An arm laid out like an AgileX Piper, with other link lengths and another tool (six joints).
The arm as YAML. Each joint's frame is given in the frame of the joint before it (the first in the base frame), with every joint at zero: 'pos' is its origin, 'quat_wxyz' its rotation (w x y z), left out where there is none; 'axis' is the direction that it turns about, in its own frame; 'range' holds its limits. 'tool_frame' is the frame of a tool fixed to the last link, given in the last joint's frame.
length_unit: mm
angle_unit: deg
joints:
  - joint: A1
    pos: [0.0, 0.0, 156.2]
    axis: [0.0, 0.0, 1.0]
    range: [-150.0, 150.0]
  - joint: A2
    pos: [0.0, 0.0, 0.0]
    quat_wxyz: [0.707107, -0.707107, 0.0, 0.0]
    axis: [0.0, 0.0, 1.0]
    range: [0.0, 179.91]
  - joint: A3
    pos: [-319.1, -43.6, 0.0]
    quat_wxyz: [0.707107, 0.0, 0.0, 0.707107]
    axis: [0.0, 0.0, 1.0]
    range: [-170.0, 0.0]
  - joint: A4
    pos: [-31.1, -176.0, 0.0]
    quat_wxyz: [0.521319, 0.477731, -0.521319, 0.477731]
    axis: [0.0, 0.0, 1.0]
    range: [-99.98, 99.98]
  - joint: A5
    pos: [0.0, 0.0, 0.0]
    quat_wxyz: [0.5, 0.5, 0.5, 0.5]
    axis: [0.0, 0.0, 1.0]
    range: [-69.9, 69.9]
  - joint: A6
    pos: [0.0, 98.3, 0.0]
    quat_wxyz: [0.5, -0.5, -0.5, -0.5]
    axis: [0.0, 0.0, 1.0]
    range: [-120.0, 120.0]
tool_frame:
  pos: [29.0, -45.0, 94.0]
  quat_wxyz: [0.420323, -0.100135, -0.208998, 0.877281]
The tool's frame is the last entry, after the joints.
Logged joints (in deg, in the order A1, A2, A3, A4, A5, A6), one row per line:
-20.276 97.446 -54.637 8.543 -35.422 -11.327
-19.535 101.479 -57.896 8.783 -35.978 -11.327
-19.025 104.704 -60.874 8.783 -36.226 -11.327
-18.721 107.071 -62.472 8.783 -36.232 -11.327
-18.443 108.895 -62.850 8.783 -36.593 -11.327
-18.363 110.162 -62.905 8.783 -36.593 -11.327
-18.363 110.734 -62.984 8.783 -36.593 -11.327
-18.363 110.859 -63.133 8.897 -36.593 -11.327
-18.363 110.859 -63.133 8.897 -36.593 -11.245
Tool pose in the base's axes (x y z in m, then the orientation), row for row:
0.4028 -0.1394 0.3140 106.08 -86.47 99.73
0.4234 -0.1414 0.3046 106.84 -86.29 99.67
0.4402 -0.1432 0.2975 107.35 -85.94 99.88
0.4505 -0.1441 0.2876 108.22 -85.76 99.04
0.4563 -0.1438 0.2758 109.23 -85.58 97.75
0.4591 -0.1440 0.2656 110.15 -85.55 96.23
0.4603 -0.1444 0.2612 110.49 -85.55 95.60
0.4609 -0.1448 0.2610 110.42 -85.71 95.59
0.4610 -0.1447 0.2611 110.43 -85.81 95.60
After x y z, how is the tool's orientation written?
As a rotation vector, in degrees.
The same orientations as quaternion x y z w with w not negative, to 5 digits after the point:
0.62372 -0.50842 0.58639 0.09289
0.62707 -0.50646 0.58499 0.08985
0.62920 -0.50371 0.58542 0.08752
0.63440 -0.50274 0.58059 0.08779
0.64095 -0.50217 0.57359 0.08945
0.64730 -0.50274 0.56550 0.09197
0.64975 -0.50309 0.56219 0.09314
0.64924 -0.50395 0.56204 0.09289
0.64909 -0.50438 0.56192 0.09234

